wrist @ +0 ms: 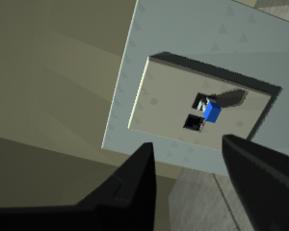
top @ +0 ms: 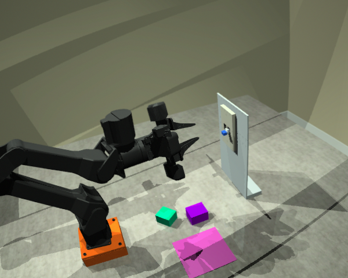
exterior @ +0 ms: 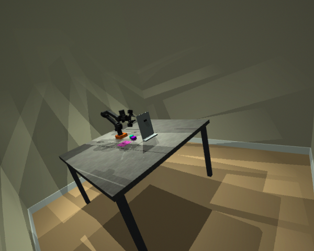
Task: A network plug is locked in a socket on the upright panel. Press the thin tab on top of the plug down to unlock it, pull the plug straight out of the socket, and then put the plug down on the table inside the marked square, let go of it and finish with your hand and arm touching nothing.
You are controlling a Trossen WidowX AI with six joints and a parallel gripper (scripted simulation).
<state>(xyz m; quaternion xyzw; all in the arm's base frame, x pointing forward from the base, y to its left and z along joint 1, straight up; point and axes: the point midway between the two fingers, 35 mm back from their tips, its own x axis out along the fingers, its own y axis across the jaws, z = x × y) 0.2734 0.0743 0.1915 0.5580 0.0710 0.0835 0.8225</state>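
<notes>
The network plug is 10 cm ahead of my gripper tip, 4 cm below it and 2 cm to the left of it. From my gripper tip the other things lie so: green block: 21 cm below, 12 cm behind, 5 cm to the right; then purple block: 21 cm below, 7 cm to the right, 4 cm behind; then upright panel: 12 cm ahead, 11 cm below, 3 cm to the left.
</notes>
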